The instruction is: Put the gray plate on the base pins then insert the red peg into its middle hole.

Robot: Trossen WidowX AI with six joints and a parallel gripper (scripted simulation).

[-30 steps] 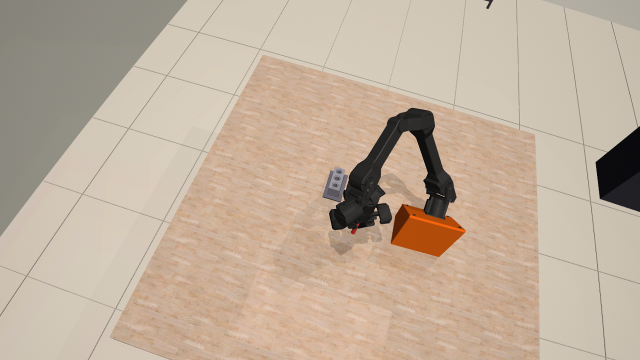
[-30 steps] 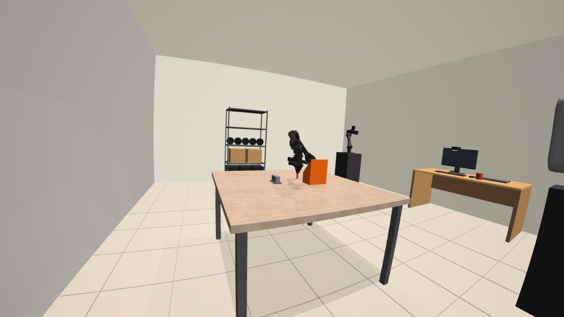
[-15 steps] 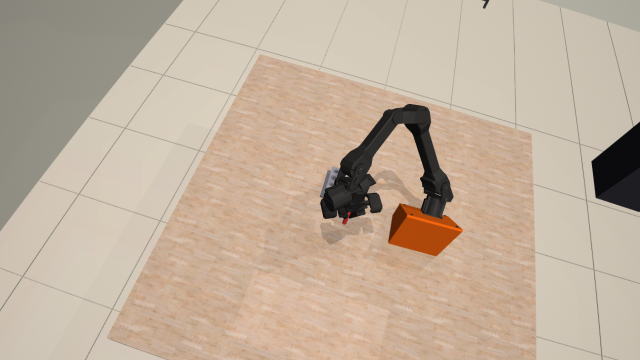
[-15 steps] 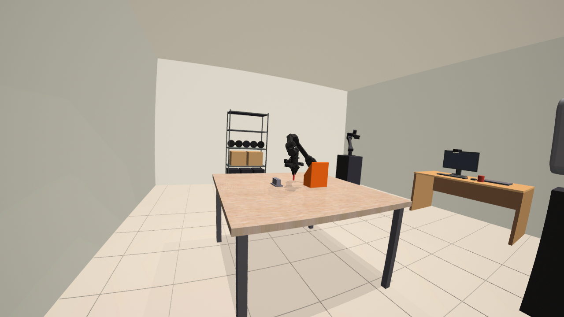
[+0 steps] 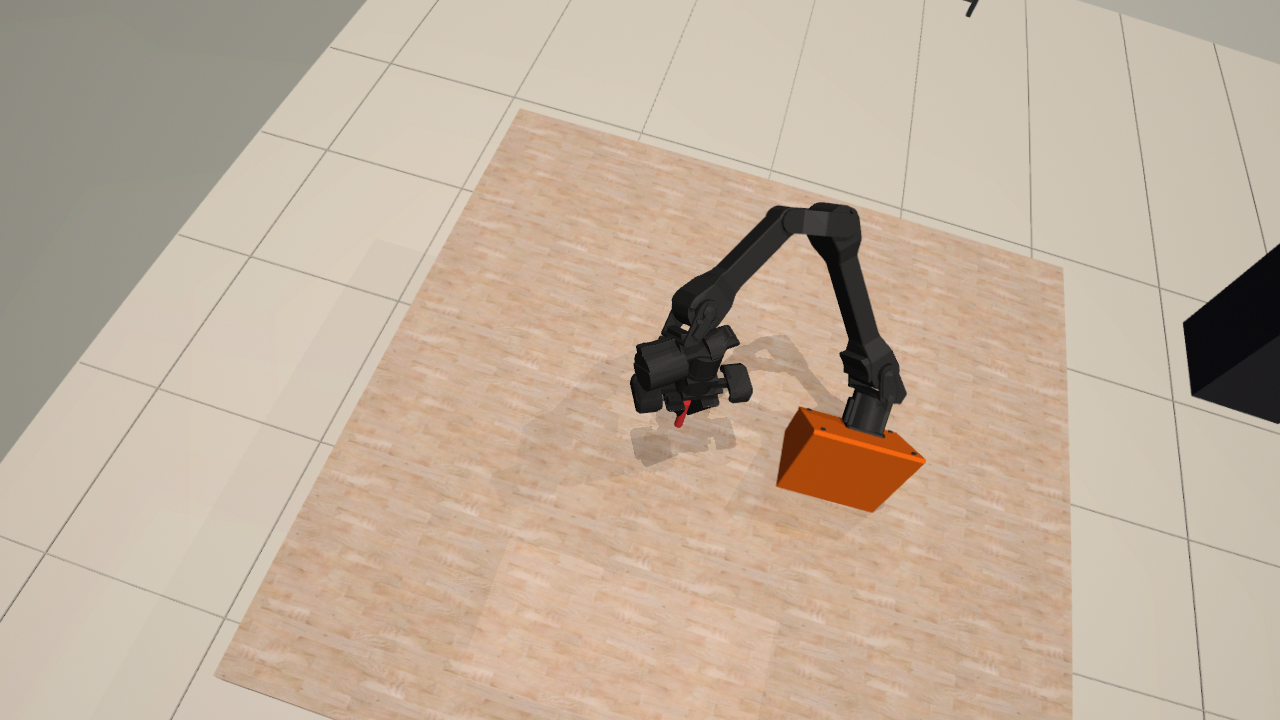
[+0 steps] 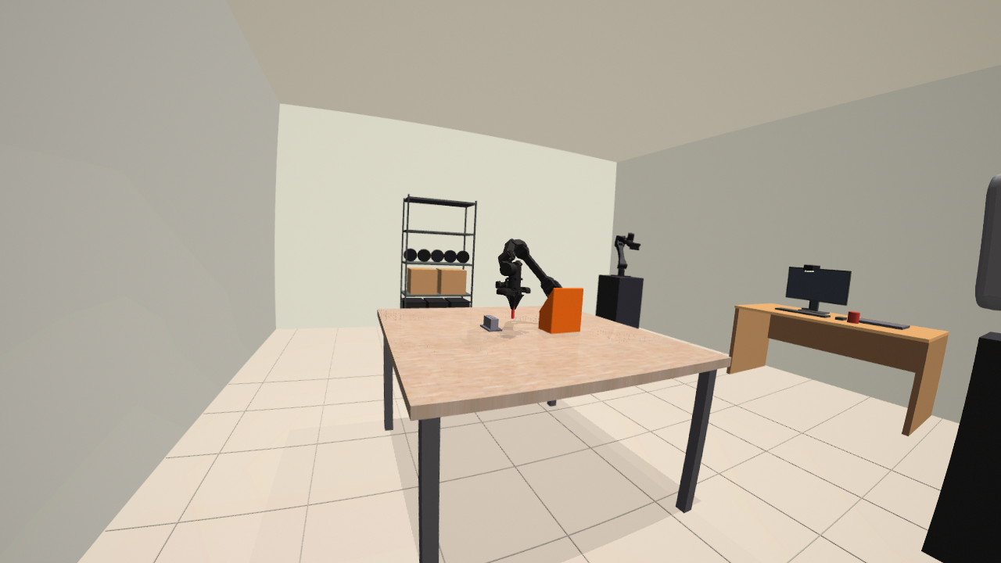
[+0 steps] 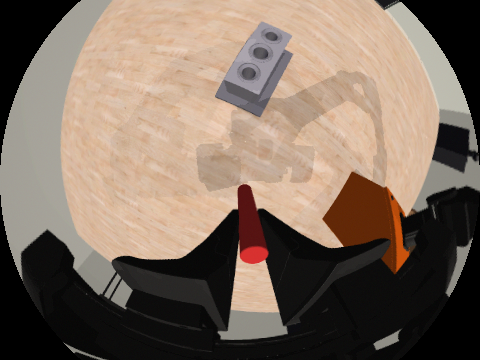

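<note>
The gray plate is 14 cm to the right of my gripper tip, 7 cm below it and 5 cm ahead of it. Round my gripper tip: red peg (right at my gripper tip).
</note>
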